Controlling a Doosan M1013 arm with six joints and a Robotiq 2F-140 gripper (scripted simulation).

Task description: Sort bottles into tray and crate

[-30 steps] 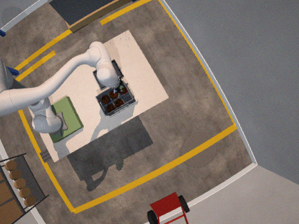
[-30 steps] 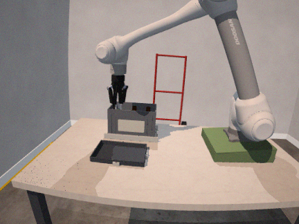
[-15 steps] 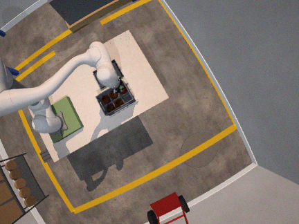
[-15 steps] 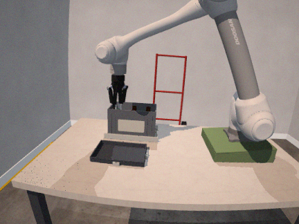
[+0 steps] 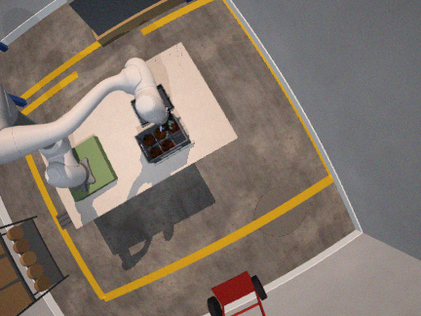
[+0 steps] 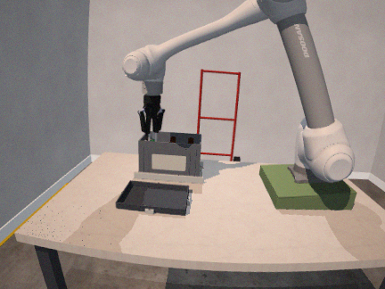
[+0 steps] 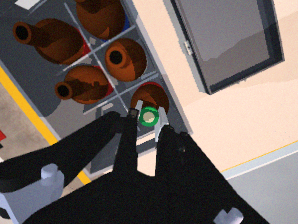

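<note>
The bottle is 7 cm below my hand. Round my hand: dark tray 8 cm behind, 23 cm to the left, 16 cm below; then crate 8 cm behind, 5 cm to the right, 8 cm below.
</note>
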